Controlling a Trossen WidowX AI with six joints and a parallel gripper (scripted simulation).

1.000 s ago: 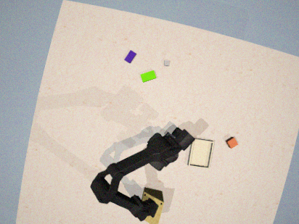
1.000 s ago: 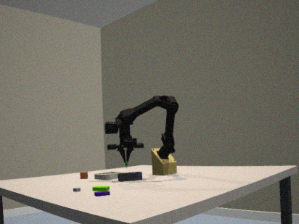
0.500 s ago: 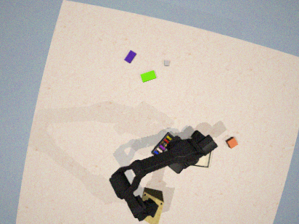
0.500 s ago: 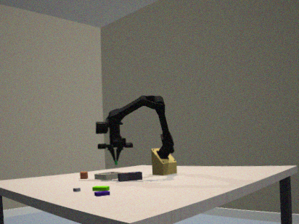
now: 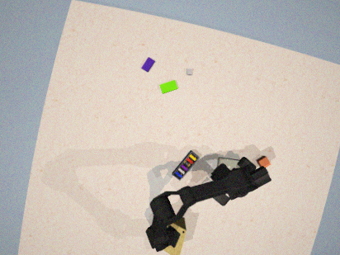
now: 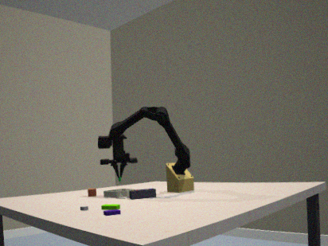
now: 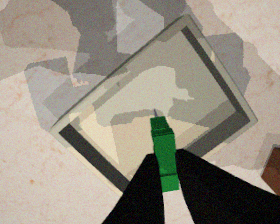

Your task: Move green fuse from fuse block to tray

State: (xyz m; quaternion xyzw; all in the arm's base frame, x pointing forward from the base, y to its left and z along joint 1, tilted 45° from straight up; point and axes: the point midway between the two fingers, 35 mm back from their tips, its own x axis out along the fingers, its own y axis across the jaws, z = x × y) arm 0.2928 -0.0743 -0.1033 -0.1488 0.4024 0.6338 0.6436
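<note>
Right now my gripper tip is 1 cm to the left of the cream tray and 9 cm above it. Round my gripper tip: green fuse 1 cm below; red fuse 16 cm to the left, 7 cm below; yellow fuse 2 cm ahead, 15 cm to the left, 7 cm below.
</note>
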